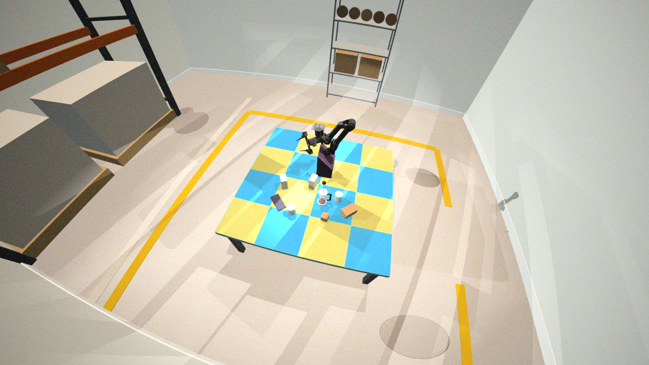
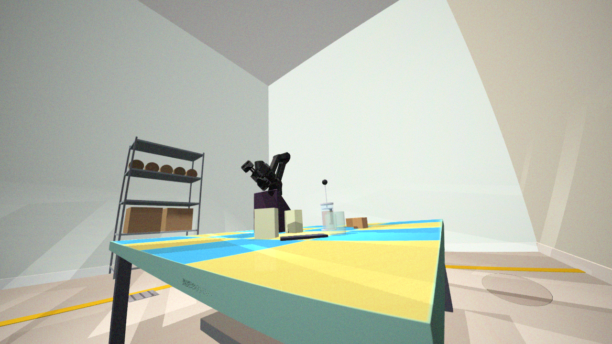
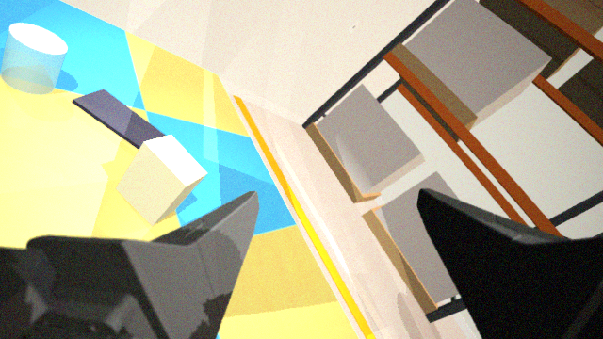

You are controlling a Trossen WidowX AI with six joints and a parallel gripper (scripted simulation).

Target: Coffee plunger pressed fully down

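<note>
My gripper tip is now 240 mm short of the coffee press, 310 mm to the right of it and 180 mm above it. The rest, counted from my gripper tip: dark flat slab: 360 mm ahead, 40 mm to the right, 300 mm below.
</note>
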